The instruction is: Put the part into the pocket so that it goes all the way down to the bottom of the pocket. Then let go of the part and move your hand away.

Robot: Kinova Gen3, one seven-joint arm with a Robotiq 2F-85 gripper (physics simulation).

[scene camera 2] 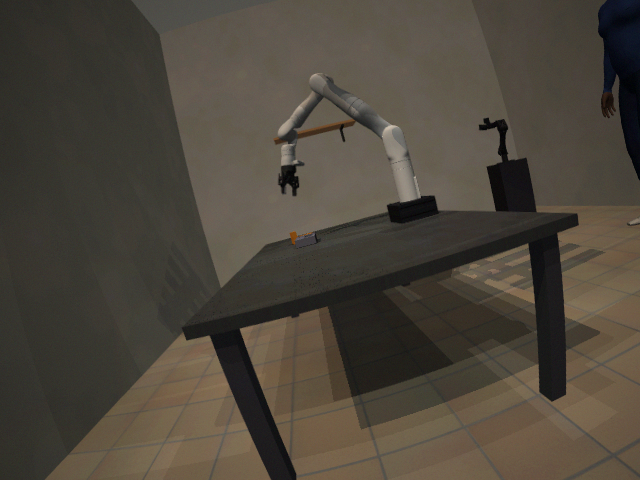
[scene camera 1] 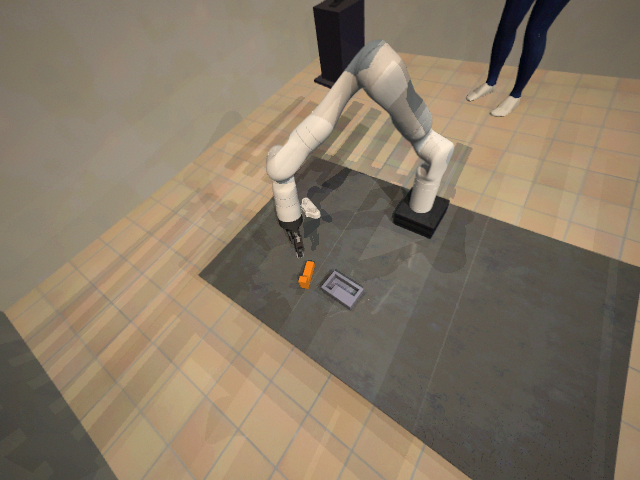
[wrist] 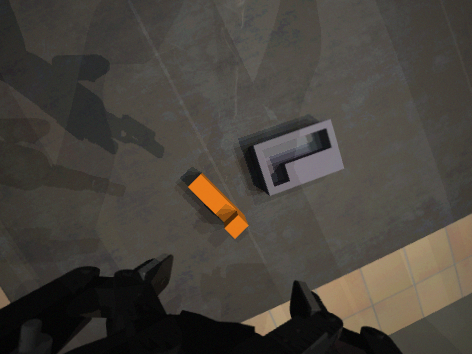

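Pixels of known places: gripper, fingertip midpoint: [scene camera 2: 289, 195] [scene camera 1: 296, 248] [wrist: 230, 281]; arm's base, origin of the base link: [scene camera 2: 409, 200] [scene camera 1: 420, 204].
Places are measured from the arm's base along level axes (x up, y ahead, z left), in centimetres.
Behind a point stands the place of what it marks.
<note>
The orange L-shaped part [scene camera 1: 307, 274] {y 54.1, x -4.9, z -14.8 cm} [scene camera 2: 293, 237] {y 57.3, x -4.5, z -11.5 cm} [wrist: 210, 195] {y 52.1, x -4.9, z -16.2 cm} lies on the table beside the grey block, apart from it. Its long bar lies along the table top and its short end appears to stick up. The grey block [scene camera 1: 347, 297] {y 50.5, x -4.3, z 4.1 cm} [scene camera 2: 306, 240] {y 47.6, x -5.6, z 6.7 cm} [wrist: 316, 166] {y 51.1, x -4.3, z 2.4 cm} has an L-shaped pocket in its top, which shows empty in the wrist view. My gripper [scene camera 1: 299, 255] {y 54.5, x 16.2, z -14.4 cm} [scene camera 2: 288, 194] {y 54.5, x 16.2, z -14.4 cm} [wrist: 230, 281] {y 54.5, x 16.2, z -14.4 cm} is open and empty. It hangs well above the table, pointing down. In the wrist view the part shows ahead of the fingertips, with the block further right.
The dark table [scene camera 1: 465, 335] {y 32.6, x -7.9, z 41.3 cm} [scene camera 2: 361, 285] {y 24.7, x -8.6, z 80.1 cm} carries the arm's black base [scene camera 1: 421, 217] {y 5.4, x -0.1, z 4.2 cm} [scene camera 2: 412, 209] {y 1.4, x -3.4, z 9.9 cm} behind and to the right of the block. The table's edge shows at the lower right in the wrist view. A dark pedestal [scene camera 1: 338, 41] [scene camera 2: 510, 183] and a person [scene camera 1: 535, 43] stand beyond the table.
</note>
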